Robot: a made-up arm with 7 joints. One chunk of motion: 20 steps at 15 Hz.
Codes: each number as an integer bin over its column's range. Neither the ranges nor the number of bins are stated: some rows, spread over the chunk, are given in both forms.
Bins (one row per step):
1: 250 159 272 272 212 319 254
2: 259 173 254 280 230 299 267
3: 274 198 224 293 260 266 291
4: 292 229 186 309 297 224 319
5: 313 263 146 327 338 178 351
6: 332 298 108 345 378 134 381
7: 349 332 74 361 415 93 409
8: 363 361 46 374 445 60 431
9: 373 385 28 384 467 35 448
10: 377 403 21 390 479 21 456
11: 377 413 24 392 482 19 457
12: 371 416 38 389 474 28 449
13: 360 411 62 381 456 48 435
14: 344 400 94 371 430 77 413
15: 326 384 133 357 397 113 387
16: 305 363 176 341 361 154 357
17: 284 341 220 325 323 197 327
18: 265 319 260 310 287 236 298
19: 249 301 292 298 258 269 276
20: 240 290 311 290 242 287 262
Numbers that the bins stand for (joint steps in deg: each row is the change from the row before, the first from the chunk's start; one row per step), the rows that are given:
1: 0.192 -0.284 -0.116 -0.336 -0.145 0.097 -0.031
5: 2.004 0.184 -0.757 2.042 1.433 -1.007 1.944
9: 3.730 0.733 -1.358 4.507 3.049 -2.126 3.918
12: 3.673 0.872 -1.307 4.724 3.137 -2.181 3.938
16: 1.774 0.634 -0.605 2.648 1.721 -1.195 2.066
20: -0.096 0.305 0.082 0.442 0.231 -0.153 0.132
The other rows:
2: 0.451 -0.221 -0.208 0.010 0.081 -0.059 0.234
3: 0.882 -0.109 -0.360 0.572 0.456 -0.318 0.723
4: 1.400 0.031 -0.554 1.264 0.920 -0.647 1.292
6: 2.551 0.341 -0.950 2.821 1.934 -1.351 2.554
7: 3.040 0.494 -1.123 3.513 2.398 -1.672 3.124
8: 3.442 0.625 -1.266 4.075 2.773 -1.930 3.572
10: 3.845 0.814 -1.393 4.767 3.199 -2.236 4.081
11: 3.845 0.859 -1.378 4.853 3.237 -2.251 4.101
13: 3.356 0.850 -1.185 4.378 2.911 -2.024 3.653
14: 2.896 0.800 -1.022 3.945 2.586 -1.797 3.205
15: 2.378 0.728 -0.823 3.340 2.172 -1.515 2.676
17: 1.170 0.535 -0.381 1.956 1.245 -0.858 1.455
18: 0.623 0.436 -0.177 1.307 0.795 -0.553 0.865
19: 0.163 0.355 -0.014 0.788 0.431 -0.294 0.417

